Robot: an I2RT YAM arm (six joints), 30 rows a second.
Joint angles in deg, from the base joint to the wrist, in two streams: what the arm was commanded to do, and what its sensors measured. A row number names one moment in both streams.
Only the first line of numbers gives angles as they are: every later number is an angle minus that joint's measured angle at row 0.
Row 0, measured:
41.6, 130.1, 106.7, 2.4, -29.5, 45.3
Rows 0 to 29, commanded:
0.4, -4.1, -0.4, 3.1, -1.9, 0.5
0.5, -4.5, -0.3, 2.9, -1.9, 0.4
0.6, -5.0, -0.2, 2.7, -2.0, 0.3
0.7, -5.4, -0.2, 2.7, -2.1, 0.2
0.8, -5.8, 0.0, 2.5, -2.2, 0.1
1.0, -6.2, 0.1, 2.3, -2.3, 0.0
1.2, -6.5, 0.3, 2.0, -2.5, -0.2
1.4, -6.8, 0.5, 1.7, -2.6, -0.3
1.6, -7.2, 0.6, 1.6, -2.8, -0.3
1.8, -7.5, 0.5, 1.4, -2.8, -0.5
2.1, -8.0, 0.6, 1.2, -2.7, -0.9
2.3, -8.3, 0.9, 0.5, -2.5, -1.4
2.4, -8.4, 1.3, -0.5, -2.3, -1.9
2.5, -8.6, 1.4, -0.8, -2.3, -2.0
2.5, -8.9, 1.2, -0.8, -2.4, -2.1
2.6, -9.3, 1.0, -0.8, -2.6, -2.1
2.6, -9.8, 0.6, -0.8, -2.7, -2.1
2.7, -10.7, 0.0, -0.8, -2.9, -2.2
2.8, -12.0, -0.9, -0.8, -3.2, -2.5
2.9, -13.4, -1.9, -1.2, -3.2, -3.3
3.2, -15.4, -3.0, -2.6, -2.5, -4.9
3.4, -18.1, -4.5, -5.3, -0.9, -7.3
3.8, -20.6, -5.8, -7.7, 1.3, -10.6
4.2, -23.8, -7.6, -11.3, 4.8, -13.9
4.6, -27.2, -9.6, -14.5, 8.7, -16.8
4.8, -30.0, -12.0, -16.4, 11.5, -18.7
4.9, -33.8, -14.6, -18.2, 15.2, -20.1
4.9, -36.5, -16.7, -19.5, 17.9, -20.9
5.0, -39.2, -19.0, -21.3, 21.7, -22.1
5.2, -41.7, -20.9, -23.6, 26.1, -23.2
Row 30, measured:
5.0, -34.1, -17.3, -15.9, 12.9, -16.0
